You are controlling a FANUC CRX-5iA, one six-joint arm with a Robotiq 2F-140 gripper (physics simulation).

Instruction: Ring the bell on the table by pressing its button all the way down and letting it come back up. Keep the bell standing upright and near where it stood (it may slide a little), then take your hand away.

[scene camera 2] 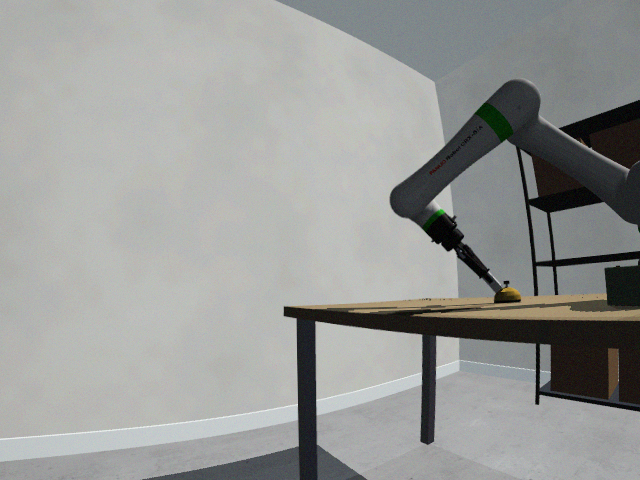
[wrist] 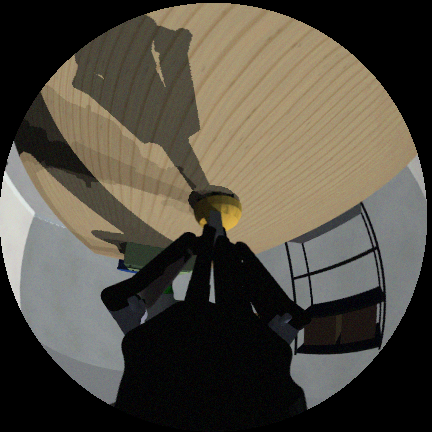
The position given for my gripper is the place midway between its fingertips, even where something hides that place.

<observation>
In view: my gripper [scene camera 2: 499,289] and a yellow dome bell [wrist: 230,208].
My gripper also shows in the wrist view [wrist: 213,219].
</observation>
